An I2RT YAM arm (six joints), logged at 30 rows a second.
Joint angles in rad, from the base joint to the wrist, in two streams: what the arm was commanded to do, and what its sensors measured. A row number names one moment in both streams.
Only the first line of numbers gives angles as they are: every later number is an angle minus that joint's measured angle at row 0.
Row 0, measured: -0.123 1.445 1.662 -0.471 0.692 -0.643
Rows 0 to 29, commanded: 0.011 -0.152 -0.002 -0.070 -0.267 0.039; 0.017 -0.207 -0.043 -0.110 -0.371 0.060; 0.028 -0.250 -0.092 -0.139 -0.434 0.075; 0.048 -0.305 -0.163 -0.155 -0.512 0.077; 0.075 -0.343 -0.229 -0.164 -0.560 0.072; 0.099 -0.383 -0.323 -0.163 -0.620 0.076; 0.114 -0.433 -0.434 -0.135 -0.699 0.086; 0.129 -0.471 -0.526 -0.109 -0.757 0.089; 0.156 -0.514 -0.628 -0.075 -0.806 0.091; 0.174 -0.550 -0.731 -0.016 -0.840 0.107; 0.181 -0.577 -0.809 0.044 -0.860 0.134; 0.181 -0.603 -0.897 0.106 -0.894 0.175; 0.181 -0.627 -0.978 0.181 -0.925 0.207; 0.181 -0.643 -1.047 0.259 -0.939 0.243; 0.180 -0.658 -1.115 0.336 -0.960 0.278; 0.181 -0.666 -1.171 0.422 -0.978 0.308; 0.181 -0.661 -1.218 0.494 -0.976 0.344; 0.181 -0.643 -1.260 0.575 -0.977 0.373; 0.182 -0.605 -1.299 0.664 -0.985 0.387; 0.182 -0.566 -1.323 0.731 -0.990 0.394; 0.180 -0.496 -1.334 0.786 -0.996 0.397; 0.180 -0.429 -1.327 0.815 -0.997 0.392; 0.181 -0.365 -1.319 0.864 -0.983 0.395; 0.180 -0.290 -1.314 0.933 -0.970 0.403; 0.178 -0.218 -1.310 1.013 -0.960 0.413; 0.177 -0.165 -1.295 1.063 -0.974 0.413; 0.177 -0.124 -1.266 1.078 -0.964 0.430; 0.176 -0.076 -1.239 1.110 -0.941 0.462; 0.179 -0.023 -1.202 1.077 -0.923 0.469; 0.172 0.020 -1.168 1.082 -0.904 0.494
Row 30, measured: 0.177 -0.056 -1.254 0.927 -0.938 0.420
